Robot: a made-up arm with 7 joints.
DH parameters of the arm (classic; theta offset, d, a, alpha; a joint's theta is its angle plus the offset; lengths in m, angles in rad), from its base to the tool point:
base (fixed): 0 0 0 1.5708
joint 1: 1.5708 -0.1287 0 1.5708
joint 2: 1.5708 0 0 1.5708
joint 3: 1.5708 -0.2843 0 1.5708
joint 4: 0 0 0 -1.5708
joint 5: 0 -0.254 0 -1.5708
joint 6: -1.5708 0 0 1.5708
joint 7: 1.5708 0 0 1.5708
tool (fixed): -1.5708 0 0 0
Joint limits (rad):
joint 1: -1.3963..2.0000
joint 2: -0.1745..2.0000
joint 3: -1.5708..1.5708
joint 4: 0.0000..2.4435
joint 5: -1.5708..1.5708
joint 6: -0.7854..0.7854
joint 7: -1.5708..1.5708
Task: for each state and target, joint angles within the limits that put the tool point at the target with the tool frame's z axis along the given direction. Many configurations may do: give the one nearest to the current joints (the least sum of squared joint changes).
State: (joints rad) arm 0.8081 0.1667 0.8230 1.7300 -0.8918 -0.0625 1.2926
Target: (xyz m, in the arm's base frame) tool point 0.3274 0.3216 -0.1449 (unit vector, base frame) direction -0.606 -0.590 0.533
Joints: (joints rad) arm 0.5811 0.1061 0.6892 1.4315 -1.5652 0.4068 0.8625
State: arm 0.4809 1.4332 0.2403 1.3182 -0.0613 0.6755 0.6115
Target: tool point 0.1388 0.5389 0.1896 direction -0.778 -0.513 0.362
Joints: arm 0.4100 1.6948 0.3186 0.9992 0.1909 0.6007 0.9156
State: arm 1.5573 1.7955 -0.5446 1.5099 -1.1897 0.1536 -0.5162
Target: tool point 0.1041 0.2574 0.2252 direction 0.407 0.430 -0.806
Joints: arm 1.7758 1.2761 -0.4811 2.0550 -1.0343 0.4119 -0.3312
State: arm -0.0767 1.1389 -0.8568 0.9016 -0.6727 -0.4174 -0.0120
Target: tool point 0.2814 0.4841 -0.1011 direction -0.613 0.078 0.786
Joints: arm 0.6026 1.2951 -0.6650 1.0618 -0.8470 -0.7721 0.3857
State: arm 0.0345 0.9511 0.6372 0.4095 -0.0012 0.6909 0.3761
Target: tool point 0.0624 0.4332 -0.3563 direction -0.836 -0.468 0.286
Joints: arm -0.1209 0.3062 1.0572 0.9984 0.4244 0.1162 0.6095
